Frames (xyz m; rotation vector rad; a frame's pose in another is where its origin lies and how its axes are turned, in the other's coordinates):
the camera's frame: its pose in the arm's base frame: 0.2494 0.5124 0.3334 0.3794 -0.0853 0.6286
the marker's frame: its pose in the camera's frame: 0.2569 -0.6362 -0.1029 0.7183 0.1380 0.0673
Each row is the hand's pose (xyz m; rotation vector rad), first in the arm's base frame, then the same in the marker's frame.
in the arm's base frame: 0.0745 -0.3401 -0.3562 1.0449 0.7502 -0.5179
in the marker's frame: -0.9834 -0.2216 -0.2439 0.3543 -0.2161 -1.1995
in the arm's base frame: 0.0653 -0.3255 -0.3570 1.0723 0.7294 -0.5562
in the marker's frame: -0.9805 -0.2138 -0.2590 0.3793 -0.2584 -1.2123
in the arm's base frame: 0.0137 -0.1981 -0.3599 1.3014 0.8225 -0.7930
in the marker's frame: -0.9332 -0.1553 -0.3741 0.6978 -0.3473 -1.3340
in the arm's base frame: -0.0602 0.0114 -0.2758 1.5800 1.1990 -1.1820
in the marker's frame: -0.8360 0.0118 -0.5121 1.2666 -0.2673 -1.5854
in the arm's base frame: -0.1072 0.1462 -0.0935 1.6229 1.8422 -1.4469
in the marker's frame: -0.7565 0.2281 -0.5352 1.7676 0.1534 -1.8274
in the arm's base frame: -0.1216 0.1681 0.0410 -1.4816 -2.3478 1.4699
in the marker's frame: -0.7350 0.3553 -0.4889 1.9810 0.6006 -1.9204
